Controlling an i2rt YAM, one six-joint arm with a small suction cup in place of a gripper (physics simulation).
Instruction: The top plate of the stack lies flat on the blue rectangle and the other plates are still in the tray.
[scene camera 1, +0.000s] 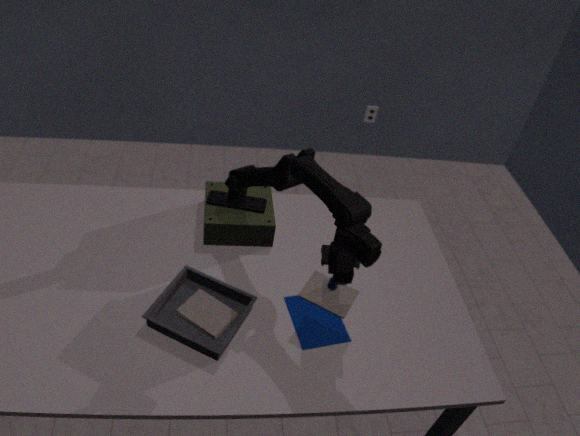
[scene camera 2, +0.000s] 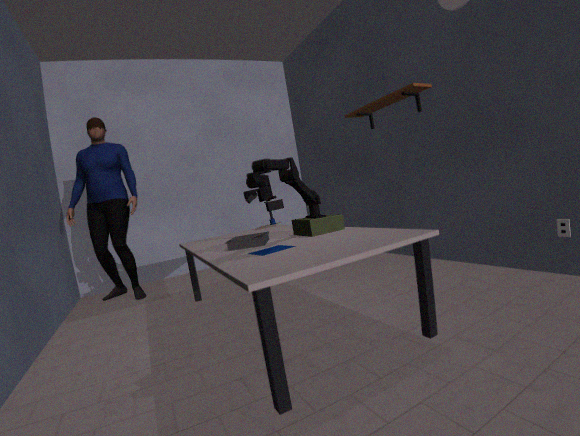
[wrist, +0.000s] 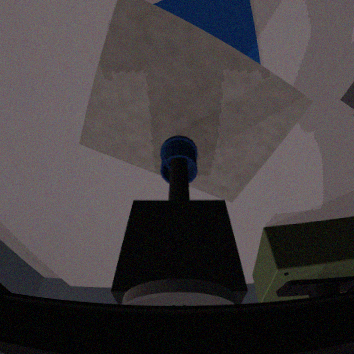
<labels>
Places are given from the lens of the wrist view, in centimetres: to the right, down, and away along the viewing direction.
suction cup (wrist: 175, 146): 0, -2, 14
blue rectangle (wrist: 238, 31): 7, -16, 20
The marked spots on the blue rectangle and the suction cup are 17 cm apart.
</labels>
